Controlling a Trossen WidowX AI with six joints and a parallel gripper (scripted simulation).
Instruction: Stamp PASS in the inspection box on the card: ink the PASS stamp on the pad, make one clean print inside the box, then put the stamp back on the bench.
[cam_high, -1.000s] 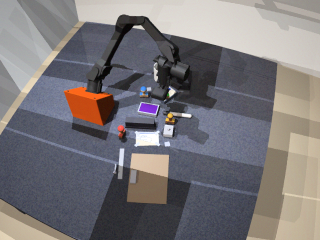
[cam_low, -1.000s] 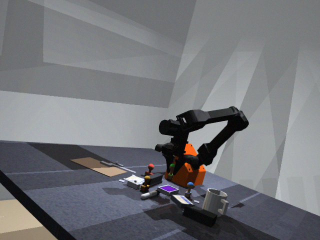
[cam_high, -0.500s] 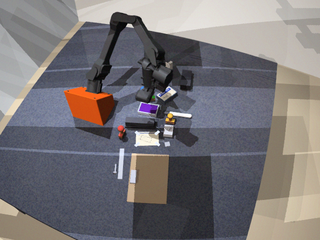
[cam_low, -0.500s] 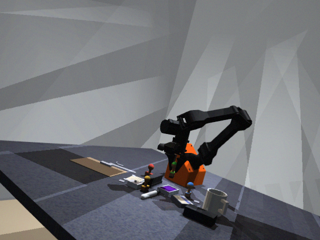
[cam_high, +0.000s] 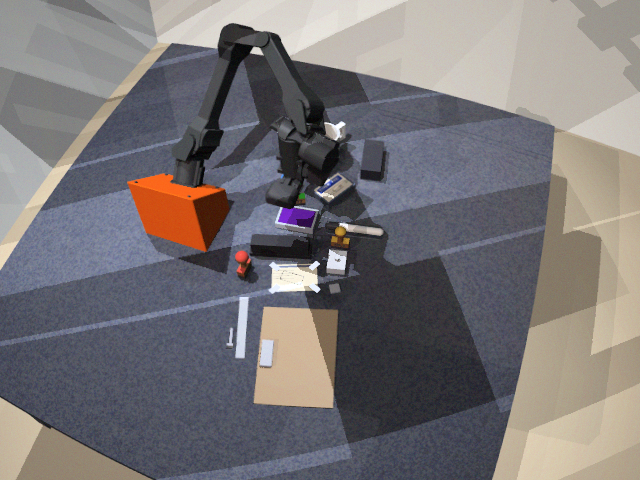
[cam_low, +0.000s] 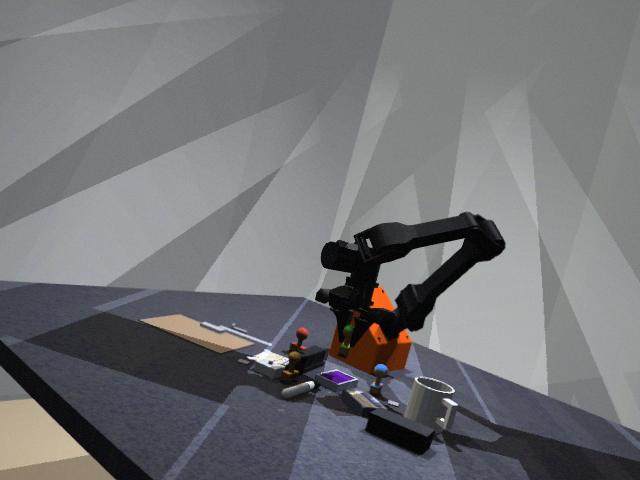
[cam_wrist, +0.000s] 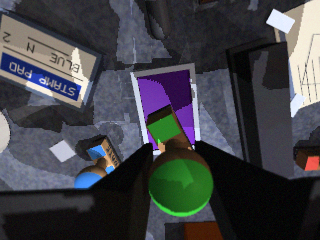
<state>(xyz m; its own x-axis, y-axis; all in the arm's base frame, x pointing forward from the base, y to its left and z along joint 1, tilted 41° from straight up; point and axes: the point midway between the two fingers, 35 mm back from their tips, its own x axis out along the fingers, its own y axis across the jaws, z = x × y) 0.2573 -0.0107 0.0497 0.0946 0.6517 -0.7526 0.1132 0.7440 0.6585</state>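
Now: the purple ink pad 9 cm below my gripper tip. The rest, counted from my gripper tip: black box: 2 cm behind, 9 cm to the right, 8 cm below; then green-knobbed stamp: right at my gripper tip; then blue-knobbed stamp: 4 cm behind, 8 cm to the left, 7 cm below.
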